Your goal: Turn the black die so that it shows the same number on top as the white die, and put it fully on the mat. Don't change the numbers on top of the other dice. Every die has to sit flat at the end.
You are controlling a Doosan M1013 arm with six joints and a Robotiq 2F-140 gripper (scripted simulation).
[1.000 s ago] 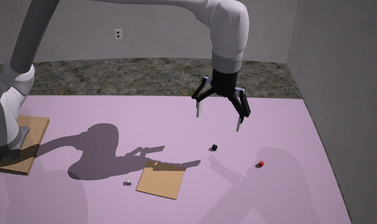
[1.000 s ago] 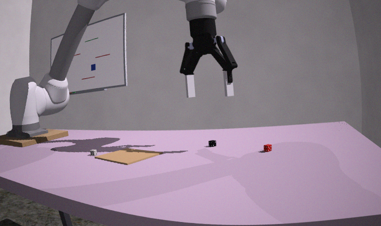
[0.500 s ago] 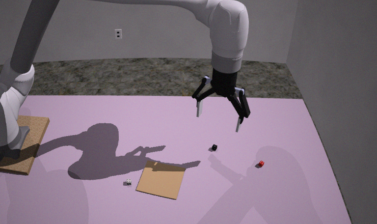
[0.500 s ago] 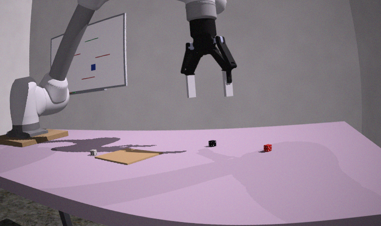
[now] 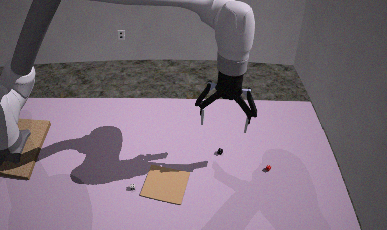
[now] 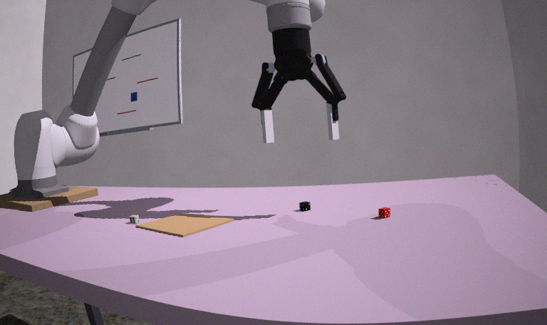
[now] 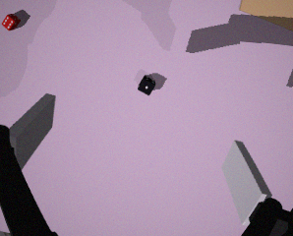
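Right now the black die is 14 cm below my hand. Also, from my hand: tan mat 20 cm behind, 14 cm to the right, 14 cm below; red die 17 cm ahead, 14 cm below, 9 cm to the right; white die 31 cm behind, 16 cm to the right, 14 cm below.
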